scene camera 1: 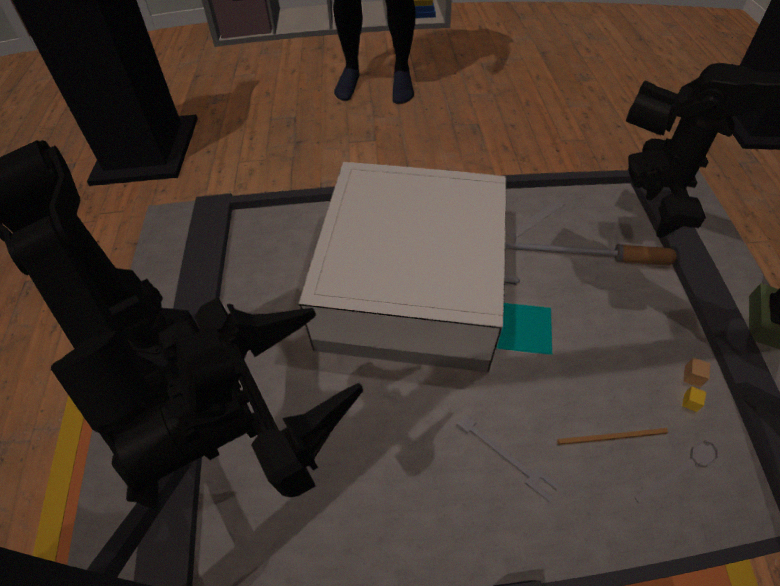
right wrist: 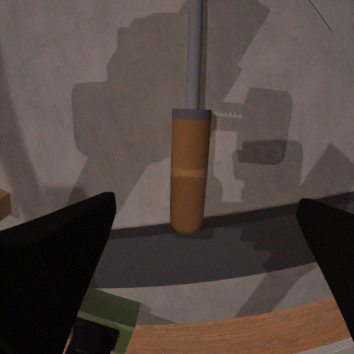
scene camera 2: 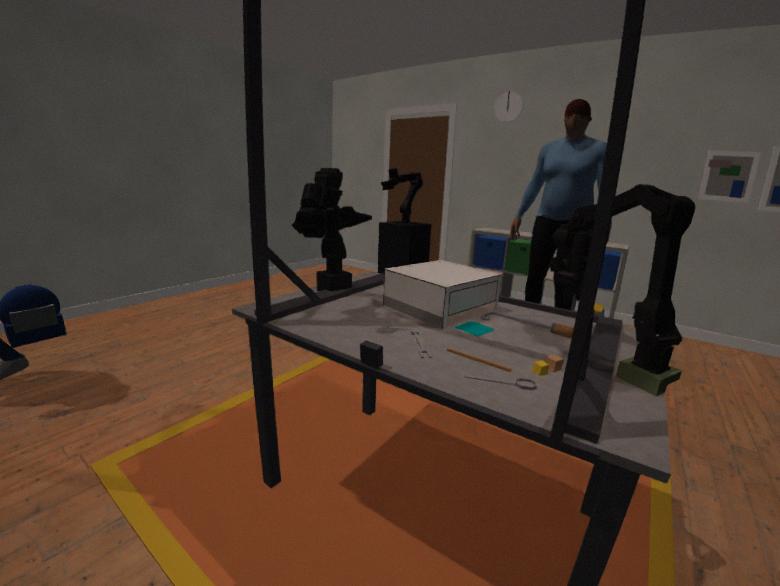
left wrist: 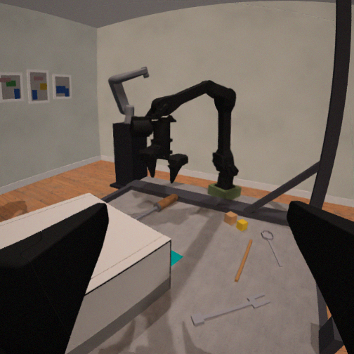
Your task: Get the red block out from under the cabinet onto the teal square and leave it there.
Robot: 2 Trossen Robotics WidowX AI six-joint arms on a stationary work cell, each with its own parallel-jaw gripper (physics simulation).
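Where they show: left gripper, fingertip midpoint: (scene camera 1: 336, 347) (scene camera 2: 368, 218); right gripper, fingertip midpoint: (scene camera 1: 653, 217) (scene camera 2: 571, 302); left arm's base at its link origin: (scene camera 1: 148, 334) (scene camera 2: 334, 272); right arm's base at its link origin: (scene camera 2: 650, 366).
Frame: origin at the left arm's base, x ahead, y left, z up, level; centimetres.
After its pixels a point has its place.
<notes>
The red block does not show in any view. The white cabinet (scene camera 1: 409, 245) {x 38.5, y 16.9, z 5.7 cm} (scene camera 2: 416, 294) {x 40.5, y 4.3, z 0.3 cm} (left wrist: 117, 235) stands on the table, and the space beneath it is hidden. The teal square (scene camera 1: 529, 328) {x 59.1, y 12.8, z -7.8 cm} (scene camera 2: 474, 328) {x 58.4, y 12.6, z -7.8 cm} (left wrist: 176, 258) lies flat beside its right front corner. A hooked rod with an orange-brown handle (scene camera 1: 647, 254) {x 81.2, y 29.0, z -4.7 cm} (left wrist: 167, 202) (right wrist: 189, 170) lies right of the cabinet, its hook end close to the cabinet. My left gripper (scene camera 1: 336, 349) {x 34.9, y -11.9, z 24.7 cm} (left wrist: 200, 211) is open and empty, raised left of the cabinet. My right gripper (left wrist: 161, 179) (right wrist: 210, 205) is open and empty above the handle, which lies between its fingers in the right wrist view.
A forked grey tool (scene camera 1: 501, 452) {x 54.7, y -9.1, z -7.3 cm} (left wrist: 230, 310) and an orange stick (scene camera 1: 611, 436) {x 71.2, y -5.4, z -7.1 cm} (scene camera 2: 479, 359) {x 72.3, y -5.4, z -7.2 cm} lie in front. A yellow cube (scene camera 1: 693, 399) {x 84.6, y 0.8, z -5.3 cm}, an orange cube (scene camera 1: 696, 372) {x 85.7, y 5.3, z -4.8 cm} and a ring-ended tool (scene camera 2: 488, 379) {x 79.1, y -11.7, z -7.6 cm} lie at the right. Dark frame rails (scene camera 1: 203, 252) {x -0.1, y 21.3, z -5.8 cm} edge the table.
</notes>
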